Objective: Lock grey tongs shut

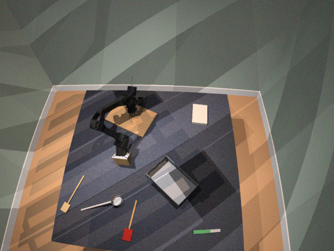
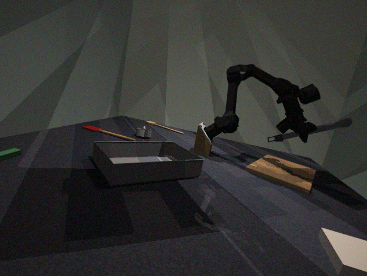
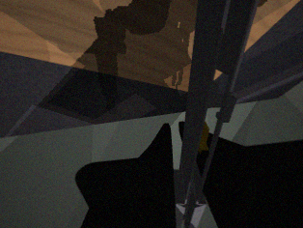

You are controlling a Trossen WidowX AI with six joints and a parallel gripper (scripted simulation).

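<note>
My gripper tip is now 1 cm past the wooden board, 4 cm to the left of it and 14 cm above it. The rest, counted from my gripper tip: beige block: 55 cm ahead, 1 cm to the left, 14 cm below; then red spatula: 8 cm ahead, 88 cm to the right, 14 cm below; then roasting tin: 34 cm ahead, 56 cm to the right, 12 cm below.
</note>
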